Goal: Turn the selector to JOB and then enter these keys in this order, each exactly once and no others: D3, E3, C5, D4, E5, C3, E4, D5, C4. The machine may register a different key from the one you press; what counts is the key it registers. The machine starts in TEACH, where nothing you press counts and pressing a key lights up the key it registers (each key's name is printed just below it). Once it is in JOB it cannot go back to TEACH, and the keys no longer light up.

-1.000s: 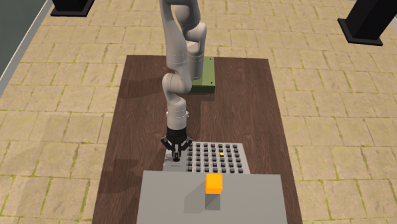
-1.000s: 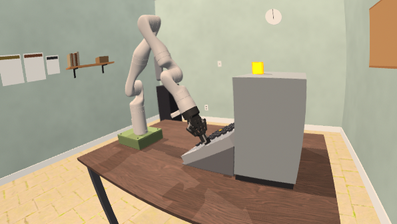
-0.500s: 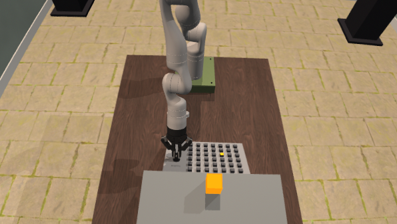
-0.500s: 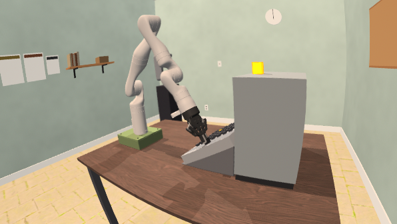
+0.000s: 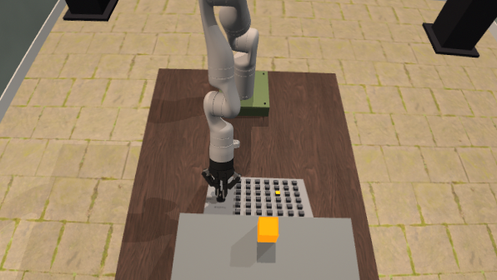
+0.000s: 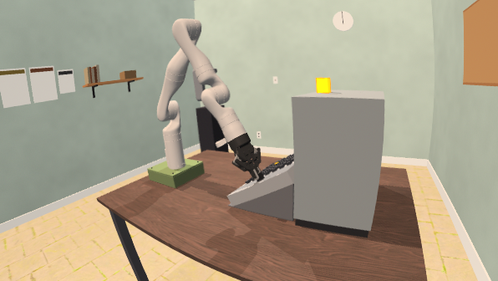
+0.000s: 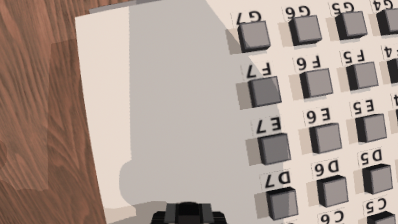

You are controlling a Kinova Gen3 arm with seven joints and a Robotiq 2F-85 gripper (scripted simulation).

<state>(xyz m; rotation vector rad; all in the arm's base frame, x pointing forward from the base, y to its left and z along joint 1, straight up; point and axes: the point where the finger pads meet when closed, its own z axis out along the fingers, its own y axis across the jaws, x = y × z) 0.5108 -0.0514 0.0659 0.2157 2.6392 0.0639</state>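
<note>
Now: the black selector knob 1 cm ahead of my hand and 1 cm below it. From my hand the other things lie so: key G7 (8 cm behind, 6 cm to the left, 7 cm below); key D7 (1 cm ahead, 6 cm to the left, 2 cm below); D5 key (1 cm ahead, 13 cm to the left, 2 cm below).
</note>
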